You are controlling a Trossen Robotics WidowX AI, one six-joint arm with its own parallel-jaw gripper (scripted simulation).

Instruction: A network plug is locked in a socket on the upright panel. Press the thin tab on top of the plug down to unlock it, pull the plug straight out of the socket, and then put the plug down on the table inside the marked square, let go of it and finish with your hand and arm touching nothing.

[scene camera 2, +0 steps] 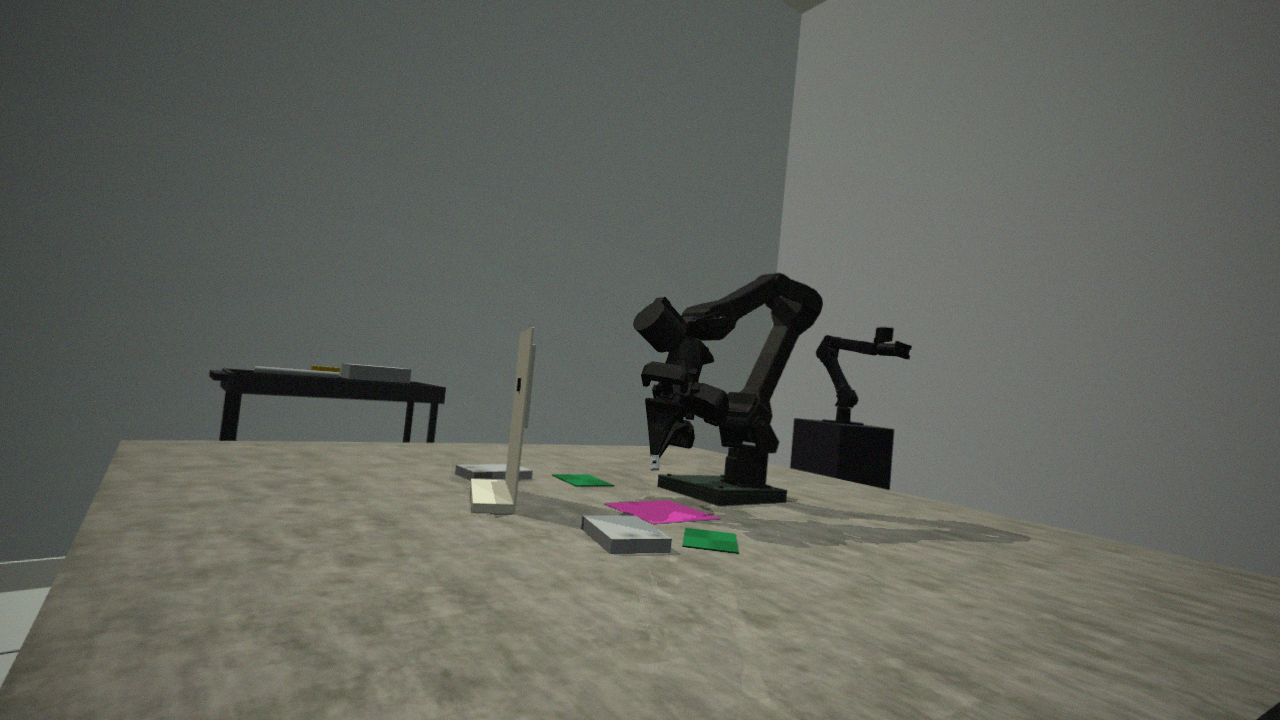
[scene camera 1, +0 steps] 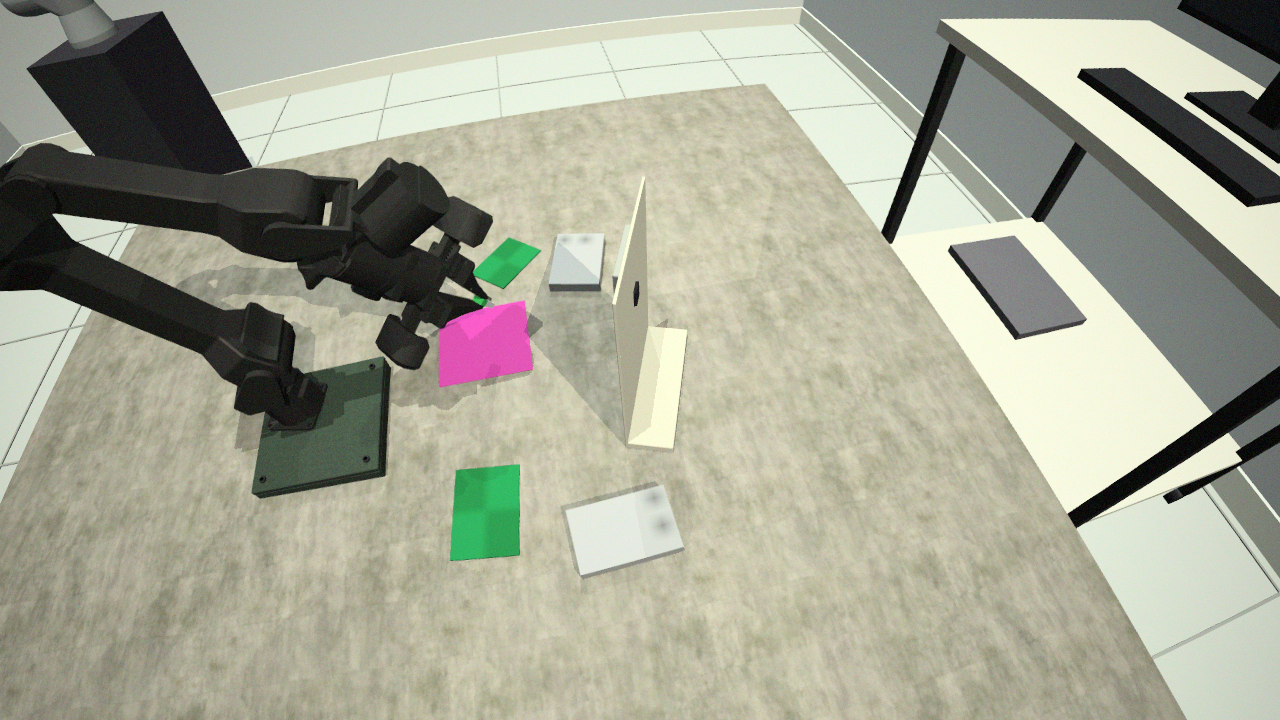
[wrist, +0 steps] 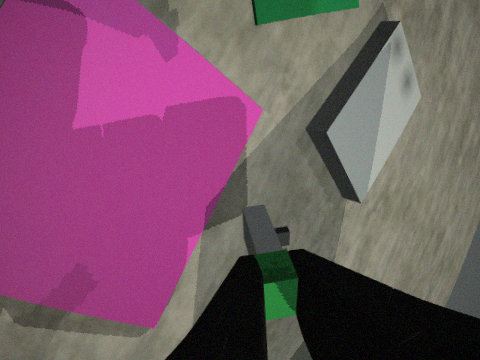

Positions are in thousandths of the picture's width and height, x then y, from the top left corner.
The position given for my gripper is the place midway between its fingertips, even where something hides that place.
Labels:
my gripper: scene camera 2 511, 634; scene camera 1 378, 419; wrist 566, 746
grey slab: scene camera 2 482, 742; scene camera 1 451, 366; wrist 741, 362

